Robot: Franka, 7 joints.
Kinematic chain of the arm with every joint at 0, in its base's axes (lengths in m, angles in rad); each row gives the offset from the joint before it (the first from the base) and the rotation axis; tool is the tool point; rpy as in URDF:
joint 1: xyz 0 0 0.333 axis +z
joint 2: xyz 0 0 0 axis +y
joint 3: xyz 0 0 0.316 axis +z
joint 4: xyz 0.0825 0 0 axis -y
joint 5: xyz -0.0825 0 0.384 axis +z
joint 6: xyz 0 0 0 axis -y
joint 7: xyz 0.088 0 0 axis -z
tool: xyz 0 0 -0.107 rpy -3.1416 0 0
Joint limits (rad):
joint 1: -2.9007..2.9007
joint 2: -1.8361..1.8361
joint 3: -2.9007..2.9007
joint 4: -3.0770..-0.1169
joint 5: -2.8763..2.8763
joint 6: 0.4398..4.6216
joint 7: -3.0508..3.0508
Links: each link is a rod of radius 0.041 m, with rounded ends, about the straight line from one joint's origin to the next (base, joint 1, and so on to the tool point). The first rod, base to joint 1, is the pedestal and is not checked.
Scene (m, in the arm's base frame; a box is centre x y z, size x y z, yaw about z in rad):
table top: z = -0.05
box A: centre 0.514 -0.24 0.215 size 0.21 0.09 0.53 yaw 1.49
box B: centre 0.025 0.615 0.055 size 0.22 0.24 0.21 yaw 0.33
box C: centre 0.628 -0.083 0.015 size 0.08 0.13 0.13 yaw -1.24
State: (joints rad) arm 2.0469 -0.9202 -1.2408 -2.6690 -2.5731 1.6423 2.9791
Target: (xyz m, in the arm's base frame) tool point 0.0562 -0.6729 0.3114
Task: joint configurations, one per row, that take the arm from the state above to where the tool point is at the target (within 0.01 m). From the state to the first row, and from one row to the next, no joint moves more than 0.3 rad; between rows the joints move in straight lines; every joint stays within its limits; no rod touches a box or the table.
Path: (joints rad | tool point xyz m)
1: 1.8341 -1.1492 -1.1859 -2.4682 -2.6363 1.6757 2.9970 | 0.4718 0.1498 0.4871
2: 1.6213 -1.3782 -1.1310 -2.2675 -2.6996 1.7091 3.0149 | 0.5300 -0.0645 0.5578
3: 1.4085 -1.6071 -1.0761 -2.0667 -2.7628 1.7425 3.0329 | 0.4911 -0.3223 0.5760
4: 1.1957 -1.8361 -1.0212 -1.8659 -2.8260 1.7759 3.0508 | 0.3452 -0.5610 0.5271
5: 1.1074 -1.6016 -1.2701 -1.8677 -2.7563 1.6960 3.0329 | 0.3659 -0.5648 0.4649
6: 1.0191 -1.3671 -1.5190 -1.8695 -2.6866 1.6160 3.0149 | 0.3259 -0.5984 0.3880
7: 0.9308 -1.1326 -1.7679 -1.8713 -2.6169 1.5361 2.9970 | 0.2191 -0.6439 0.3281
8: 0.8425 -0.8982 -2.0168 -1.8731 -2.5472 1.4562 2.9791 | 0.0562 -0.6729 0.3114

